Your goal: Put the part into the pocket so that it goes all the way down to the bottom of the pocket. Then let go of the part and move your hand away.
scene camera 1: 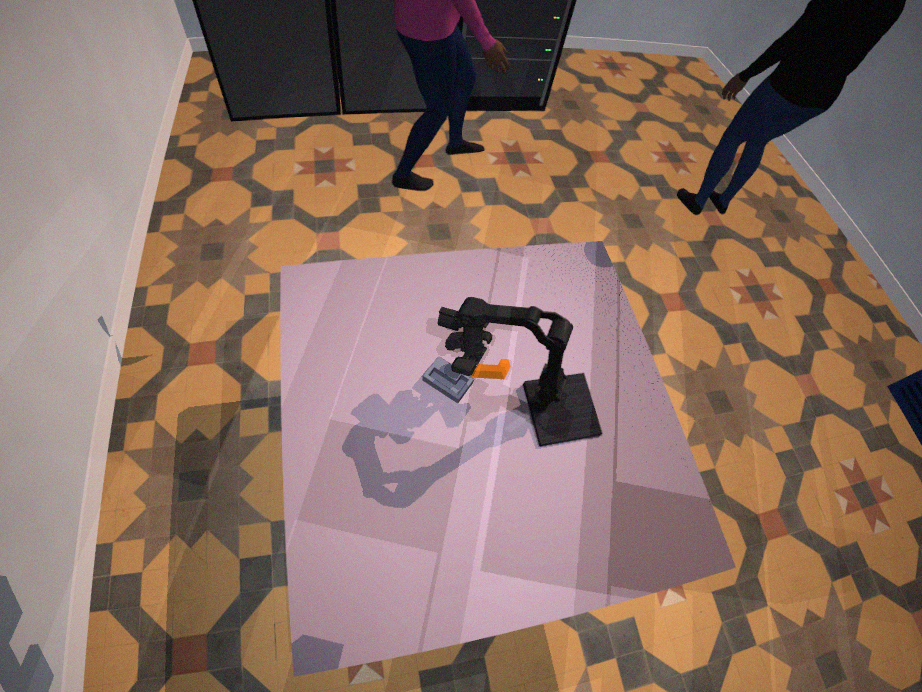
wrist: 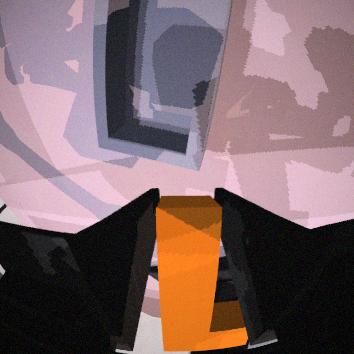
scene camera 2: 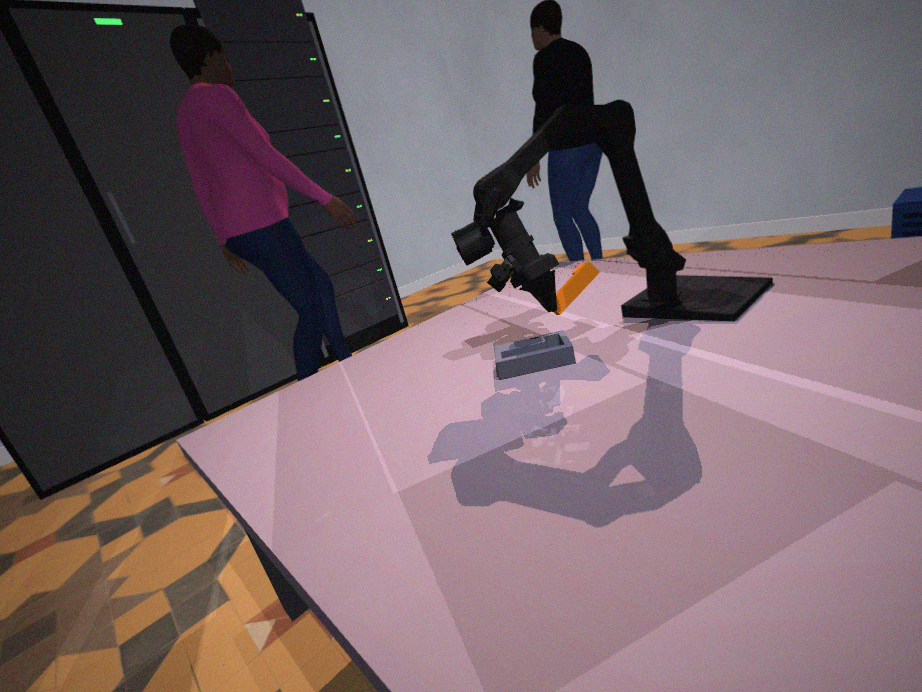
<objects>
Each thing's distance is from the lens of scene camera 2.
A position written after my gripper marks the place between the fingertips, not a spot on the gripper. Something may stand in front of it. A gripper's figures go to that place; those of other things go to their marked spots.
my gripper (scene camera 2: 553,311): 0.91 m
orange L-shaped block (scene camera 2: 585,273): 0.91 m
</objects>
